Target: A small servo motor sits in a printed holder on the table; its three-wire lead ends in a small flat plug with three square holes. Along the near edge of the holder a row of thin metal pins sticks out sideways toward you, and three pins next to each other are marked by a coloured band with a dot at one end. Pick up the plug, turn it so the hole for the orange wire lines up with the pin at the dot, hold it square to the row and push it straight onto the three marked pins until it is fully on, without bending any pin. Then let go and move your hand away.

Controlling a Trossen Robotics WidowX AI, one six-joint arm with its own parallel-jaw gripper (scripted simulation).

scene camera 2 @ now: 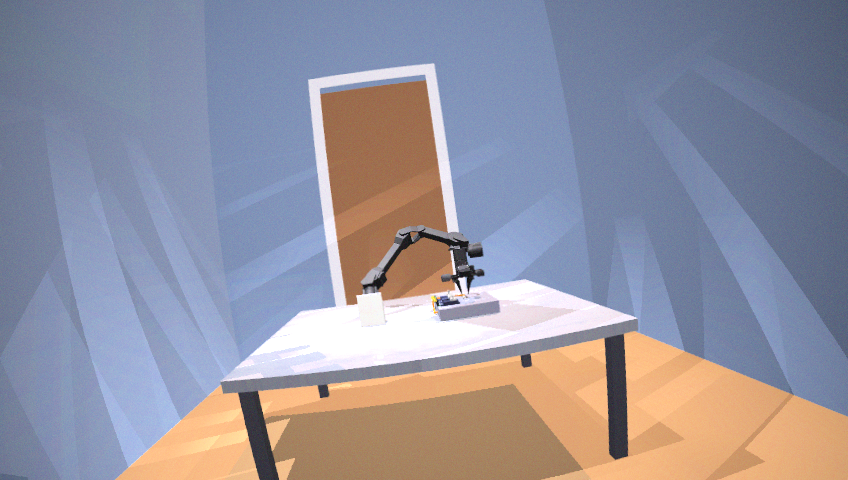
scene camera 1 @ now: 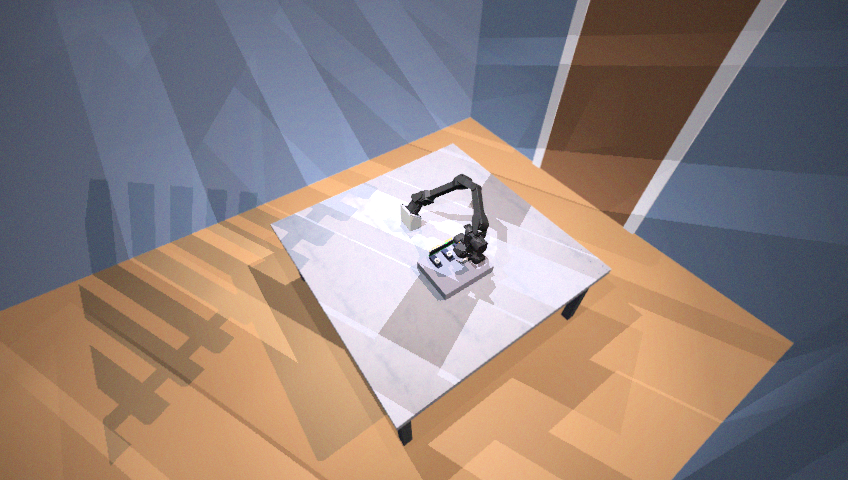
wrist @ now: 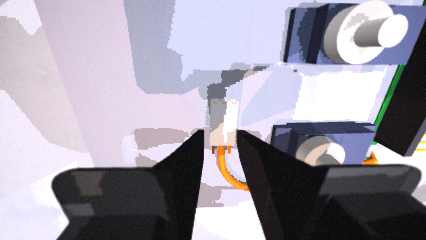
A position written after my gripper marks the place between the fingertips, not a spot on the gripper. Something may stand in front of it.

Observation:
I see my gripper (wrist: 220, 135) and a grey printed holder (scene camera 1: 454, 276).
The grey printed holder also shows in the wrist view (wrist: 139, 86).

